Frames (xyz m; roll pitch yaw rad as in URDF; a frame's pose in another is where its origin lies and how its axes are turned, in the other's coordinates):
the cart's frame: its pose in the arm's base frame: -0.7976 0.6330 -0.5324 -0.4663 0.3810 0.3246
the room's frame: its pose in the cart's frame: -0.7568 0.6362 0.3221 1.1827 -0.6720 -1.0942
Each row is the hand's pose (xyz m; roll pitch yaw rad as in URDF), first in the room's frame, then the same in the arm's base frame.
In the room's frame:
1: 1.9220 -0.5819 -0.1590 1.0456 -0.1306 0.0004
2: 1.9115 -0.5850 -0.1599 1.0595 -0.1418 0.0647
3: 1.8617 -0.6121 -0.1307 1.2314 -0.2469 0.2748
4: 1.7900 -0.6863 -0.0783 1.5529 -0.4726 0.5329
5: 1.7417 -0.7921 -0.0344 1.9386 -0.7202 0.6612
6: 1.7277 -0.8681 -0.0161 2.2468 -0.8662 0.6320
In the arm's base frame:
1: -0.1108 0.3584 0.7681 1.5004 -0.8573 -0.2318
2: -0.1175 0.3570 0.7596 1.4590 -0.8939 -0.1485
3: -0.1704 0.3284 0.7382 1.4242 -1.0558 0.1489
4: -0.2494 0.2510 0.7043 1.2250 -1.2746 0.8081
5: -0.3019 0.1432 0.6712 0.6071 -1.3780 1.9100
6: -0.3156 0.0673 0.6524 0.1242 -1.3754 2.6935

